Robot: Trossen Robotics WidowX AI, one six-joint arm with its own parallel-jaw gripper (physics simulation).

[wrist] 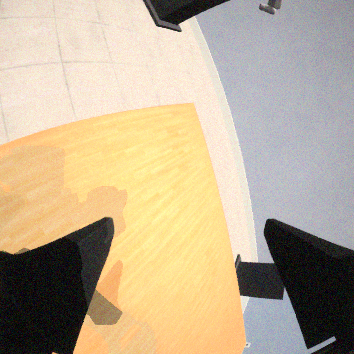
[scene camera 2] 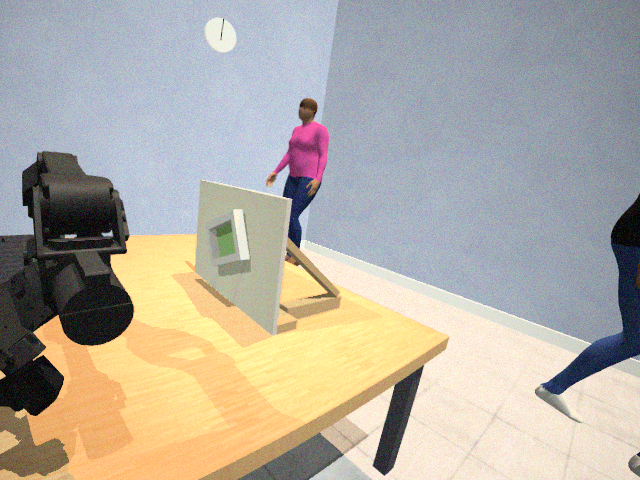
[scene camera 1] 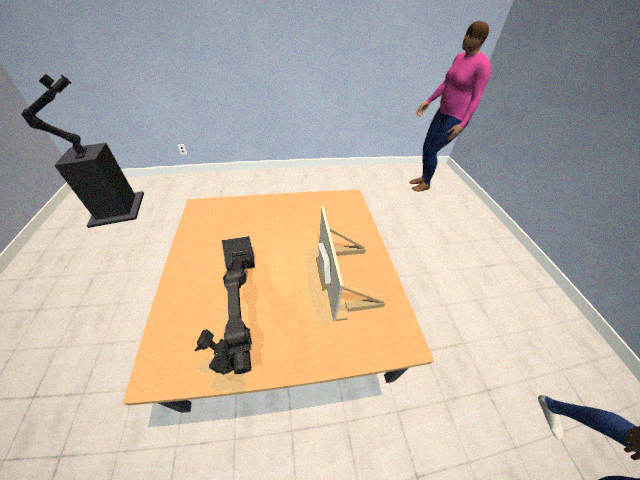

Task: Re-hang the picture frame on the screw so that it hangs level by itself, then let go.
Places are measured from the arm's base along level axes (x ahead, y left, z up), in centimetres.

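Pixels of known places: gripper, fingertip midpoint: (wrist: 191, 227) (scene camera 1: 203, 357); arm's base, link origin: (scene camera 1: 241, 255).
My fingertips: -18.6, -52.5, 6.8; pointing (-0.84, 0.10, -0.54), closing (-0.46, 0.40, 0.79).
Note:
Ahead of a thing's pixels: the offset from my fingertips to its middle, as dx, dy, dz. "spot": to the spot under its first point. Level surfaces: height alone.
The picture frame {+57.2, +28.8, +2.8} (scene camera 1: 324, 263) (scene camera 2: 241, 235), pale with a green picture, is on the front face of an upright grey panel {spot: +57.0, +22.7, +11.6} (scene camera 1: 331, 258) (scene camera 2: 263, 248). In scene camera 2 it looks tilted against the panel's edges, its right side higher. The screw does not show; whether the frame hangs on it cannot be told. My gripper (wrist: 191, 227) is open and empty, with its fingers wide apart in the wrist view. It is on the far side of the arm from the panel, near the table's front left in scene camera 1, well away from the frame.
The panel stands on the wooden table {dz -14.6} (scene camera 1: 289, 351) (scene camera 2: 320, 372) with brown brackets {spot: +71.8, +7.9, -10.9} (scene camera 1: 364, 305) (scene camera 2: 312, 307) behind it. My black arm (scene camera 1: 234, 304) stretches along the table's left part. Another arm stands on a black pedestal (scene camera 1: 98, 180) off the table. Two people are beyond the table.

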